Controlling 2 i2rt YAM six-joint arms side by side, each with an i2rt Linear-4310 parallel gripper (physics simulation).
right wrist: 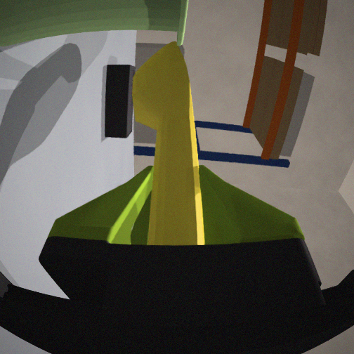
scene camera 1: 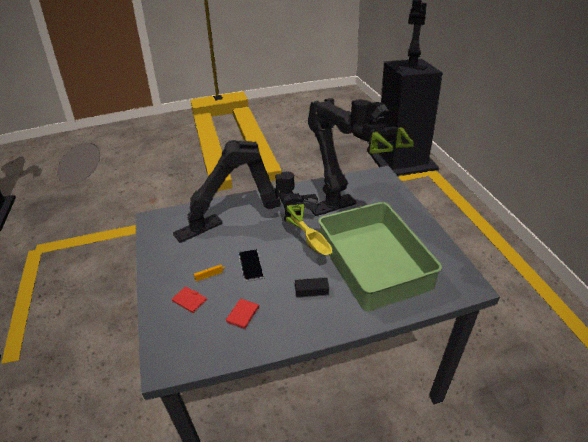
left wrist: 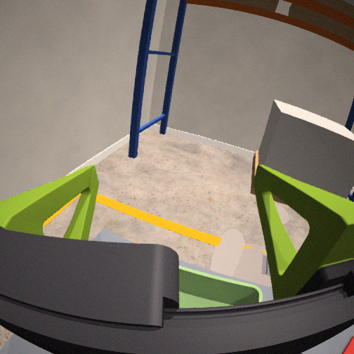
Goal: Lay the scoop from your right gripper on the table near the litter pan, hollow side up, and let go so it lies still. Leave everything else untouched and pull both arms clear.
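Places are measured from the left arm's base along level axes (x ahead, y left, z up), in metres.
Pixels of known places: left gripper, fingertip midpoint: (scene camera 1: 403, 147); right gripper, fingertip midpoint: (scene camera 1: 300, 223); left arm's base, origin of the base link: (scene camera 1: 332, 205); right arm's base, origin of the base link: (scene camera 1: 198, 228).
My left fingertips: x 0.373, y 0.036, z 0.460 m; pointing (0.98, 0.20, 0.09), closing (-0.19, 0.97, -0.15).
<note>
Ahead of a thing's pixels: the offset from my left fingertips to its top centre. Level surfaces: height alone.
The yellow scoop {dx -0.147, dy -0.258, dz -0.342 m} (scene camera 1: 318, 241) (right wrist: 165, 95) is held above the table {dz -0.460 m} (scene camera 1: 200, 350) (right wrist: 65, 195), its hollow facing up in scene camera 1. Its bowl is close beside the left wall of the green litter pan {dx +0.004, dy -0.064, dz -0.360 m} (scene camera 1: 400, 295) (left wrist: 220, 286) (right wrist: 90, 20); whether they touch cannot be told. A shadow lies below the bowl. My right gripper (scene camera 1: 302, 220) (right wrist: 175, 174) is shut on the scoop's handle. My left gripper (scene camera 1: 392, 140) (left wrist: 175, 173) is open and empty, raised high behind the pan.
A black block {dx +0.028, dy -0.332, dz -0.425 m} (scene camera 1: 311, 287) (right wrist: 118, 101) lies left of the pan's near end. A black phone-like slab {dx -0.181, dy -0.477, dz -0.452 m} (scene camera 1: 251, 264), an orange piece {dx -0.197, dy -0.629, dz -0.430 m} (scene camera 1: 209, 272) and two red squares {dx -0.113, dy -0.728, dz -0.447 m} (scene camera 1: 189, 299) {dx +0.026, dy -0.582, dz -0.445 m} (scene camera 1: 243, 313) lie farther left on the table.
</note>
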